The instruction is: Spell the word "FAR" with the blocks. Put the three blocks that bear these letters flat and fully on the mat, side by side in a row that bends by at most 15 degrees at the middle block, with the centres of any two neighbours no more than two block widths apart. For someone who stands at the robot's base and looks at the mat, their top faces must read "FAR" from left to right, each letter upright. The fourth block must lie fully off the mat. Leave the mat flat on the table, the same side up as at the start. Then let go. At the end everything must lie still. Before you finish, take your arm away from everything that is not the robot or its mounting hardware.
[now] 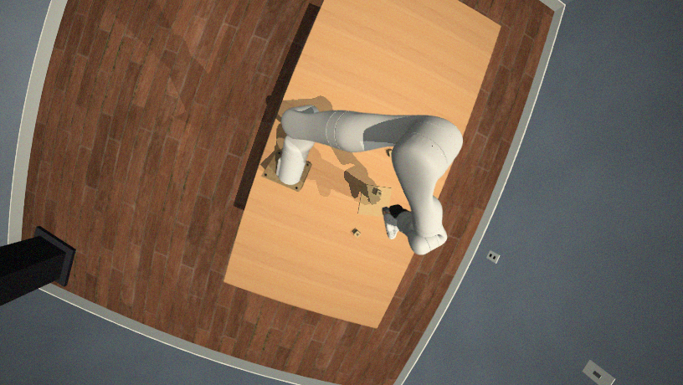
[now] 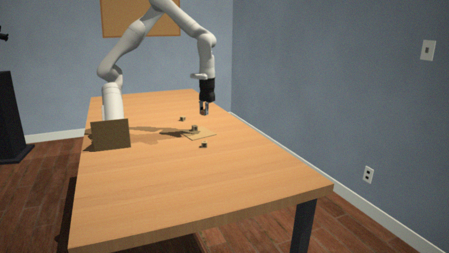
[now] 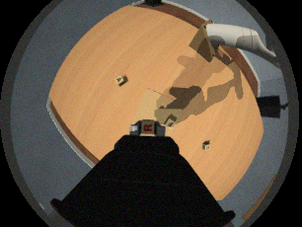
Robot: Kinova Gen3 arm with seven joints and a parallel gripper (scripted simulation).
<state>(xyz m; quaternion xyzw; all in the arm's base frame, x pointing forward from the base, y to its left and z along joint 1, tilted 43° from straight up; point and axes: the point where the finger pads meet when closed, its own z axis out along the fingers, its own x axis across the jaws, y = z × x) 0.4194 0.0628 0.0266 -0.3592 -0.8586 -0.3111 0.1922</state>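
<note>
Now: the tan mat 30 mm behind my hand, 10 mm to the left of it and 120 mm below it.
</note>
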